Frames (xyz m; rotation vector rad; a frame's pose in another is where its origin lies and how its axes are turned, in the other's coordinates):
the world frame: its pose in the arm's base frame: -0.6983 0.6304 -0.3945 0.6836 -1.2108 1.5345
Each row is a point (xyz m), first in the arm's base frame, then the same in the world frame.
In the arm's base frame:
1: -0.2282 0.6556 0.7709
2: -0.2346 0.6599 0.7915
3: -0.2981 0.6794 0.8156
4: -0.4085 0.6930 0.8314
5: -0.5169 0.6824 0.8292
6: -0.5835 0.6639 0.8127
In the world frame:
1: 0.8794 -0.8487 0.2935
2: 0.9010 -0.8498 0.2973
3: 0.9494 -0.7984 0.2968
4: 1.0034 -0.7002 0.3061
5: 1.0321 -0.5983 0.3316
6: 1.0321 -0.5306 0.3534

